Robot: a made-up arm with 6 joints. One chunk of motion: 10 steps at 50 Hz.
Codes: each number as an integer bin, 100 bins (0 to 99) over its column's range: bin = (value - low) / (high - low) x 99, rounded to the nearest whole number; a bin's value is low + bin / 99 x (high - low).
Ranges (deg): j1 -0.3..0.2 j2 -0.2..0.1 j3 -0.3..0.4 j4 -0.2..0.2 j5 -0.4..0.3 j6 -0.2..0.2
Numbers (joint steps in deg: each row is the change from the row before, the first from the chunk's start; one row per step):
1: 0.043 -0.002 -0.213 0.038 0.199 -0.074
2: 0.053 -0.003 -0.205 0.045 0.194 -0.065
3: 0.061 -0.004 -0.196 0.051 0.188 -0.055
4: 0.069 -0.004 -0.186 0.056 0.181 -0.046
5: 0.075 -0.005 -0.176 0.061 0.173 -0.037
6: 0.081 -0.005 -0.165 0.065 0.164 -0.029
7: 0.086 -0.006 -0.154 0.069 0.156 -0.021
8: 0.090 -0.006 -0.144 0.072 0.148 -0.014
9: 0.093 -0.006 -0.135 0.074 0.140 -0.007
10: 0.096 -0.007 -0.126 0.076 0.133 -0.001
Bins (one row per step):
1: 68 65 12 59 85 31
2: 70 65 13 61 84 33
3: 71 65 15 62 83 36
4: 73 65 16 63 82 38
5: 74 64 18 65 81 40
6: 75 64 19 66 80 42
7: 76 64 21 67 79 44
8: 77 64 22 67 78 46
9: 78 64 23 68 76 48
10: 78 64 25 68 75 49

